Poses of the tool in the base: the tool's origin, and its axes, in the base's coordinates. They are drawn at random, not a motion.
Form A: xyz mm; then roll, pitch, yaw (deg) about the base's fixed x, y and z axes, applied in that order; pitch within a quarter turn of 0, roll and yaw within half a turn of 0.
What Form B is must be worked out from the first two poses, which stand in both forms.
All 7 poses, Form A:
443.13, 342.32, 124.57, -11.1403, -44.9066, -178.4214
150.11, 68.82, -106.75, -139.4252, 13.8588, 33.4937
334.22, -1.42, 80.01, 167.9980, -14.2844, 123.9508
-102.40, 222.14, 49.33, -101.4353, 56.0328, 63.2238
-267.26, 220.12, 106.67, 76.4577, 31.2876, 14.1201
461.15, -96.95, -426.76, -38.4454, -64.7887, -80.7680
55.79, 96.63, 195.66, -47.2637, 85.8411, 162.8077
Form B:
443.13, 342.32, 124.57, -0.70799, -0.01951, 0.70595, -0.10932, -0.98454, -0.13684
150.11, 68.82, -106.75, 0.80967, 0.53578, -0.23953, 0.28923, -0.71941, -0.63151
334.22, -1.42, 80.01, -0.54121, 0.80387, 0.24674, 0.84004, 0.50371, 0.20152
-102.40, 222.14, 49.33, 0.25171, 0.49881, -0.82936, -0.18921, -0.81505, -0.54763
-267.26, 220.12, 106.67, 0.82875, 0.20848, -0.51933, 0.43252, 0.35026, 0.83081
461.15, -96.95, -426.76, 0.06834, -0.42044, 0.90474, 0.86331, -0.42960, -0.26485
55.79, 96.63, 195.66, -0.06928, 0.02144, -0.99737, 0.49923, -0.86483, -0.05327

